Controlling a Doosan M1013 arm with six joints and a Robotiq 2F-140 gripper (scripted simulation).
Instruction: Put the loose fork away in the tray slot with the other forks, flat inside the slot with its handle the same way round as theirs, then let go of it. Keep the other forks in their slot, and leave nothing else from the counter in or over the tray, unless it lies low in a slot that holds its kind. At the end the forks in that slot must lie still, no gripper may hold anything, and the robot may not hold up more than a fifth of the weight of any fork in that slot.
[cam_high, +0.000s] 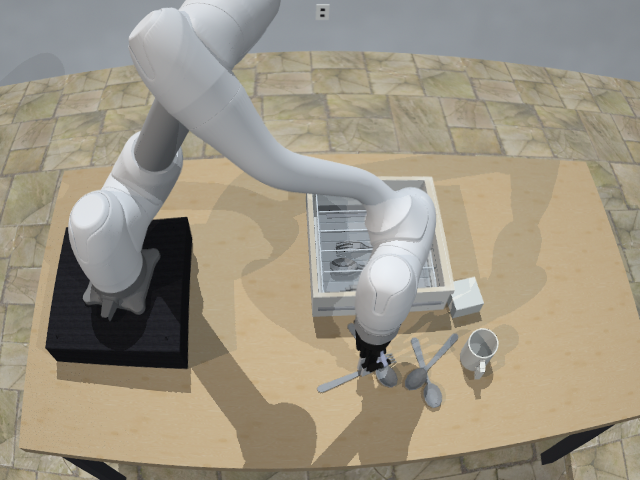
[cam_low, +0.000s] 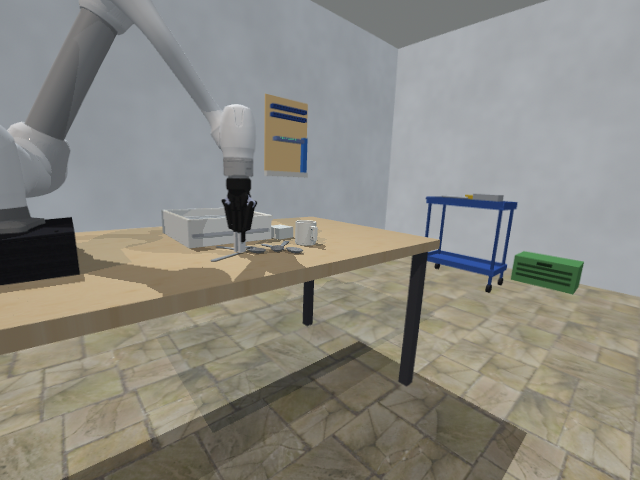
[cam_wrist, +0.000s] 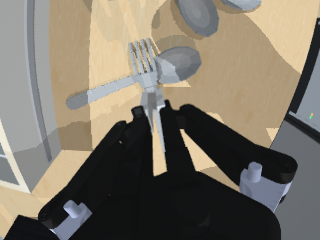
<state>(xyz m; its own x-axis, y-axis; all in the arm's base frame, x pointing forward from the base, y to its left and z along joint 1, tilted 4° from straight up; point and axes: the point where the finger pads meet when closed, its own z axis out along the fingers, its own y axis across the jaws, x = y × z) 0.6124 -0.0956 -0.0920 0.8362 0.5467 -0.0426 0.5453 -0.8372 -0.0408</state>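
Right now my hand is 10 mm past the cutlery tray, 330 mm to the right of it and 10 mm below it. The rest, counted from my hand: small white box 230 mm ahead, 220 mm to the left, 20 mm below; then white mug 270 mm ahead, 60 mm to the left.
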